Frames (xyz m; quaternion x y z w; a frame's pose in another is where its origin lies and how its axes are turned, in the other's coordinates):
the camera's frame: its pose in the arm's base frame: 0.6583 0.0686 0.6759 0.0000 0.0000 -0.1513 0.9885
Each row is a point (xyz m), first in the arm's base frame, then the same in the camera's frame.
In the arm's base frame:
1: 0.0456 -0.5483 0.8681
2: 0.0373 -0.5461 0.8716
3: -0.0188 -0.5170 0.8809
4: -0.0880 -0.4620 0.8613
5: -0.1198 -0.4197 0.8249
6: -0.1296 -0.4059 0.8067
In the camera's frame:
1: -0.4001 -0.7719 0.1922
2: -0.4087 -0.7723 0.1957
3: -0.4709 -0.7613 0.2050
4: -0.5534 -0.7295 0.1854
5: -0.5964 -0.6987 0.1490
6: -0.6099 -0.6884 0.1308

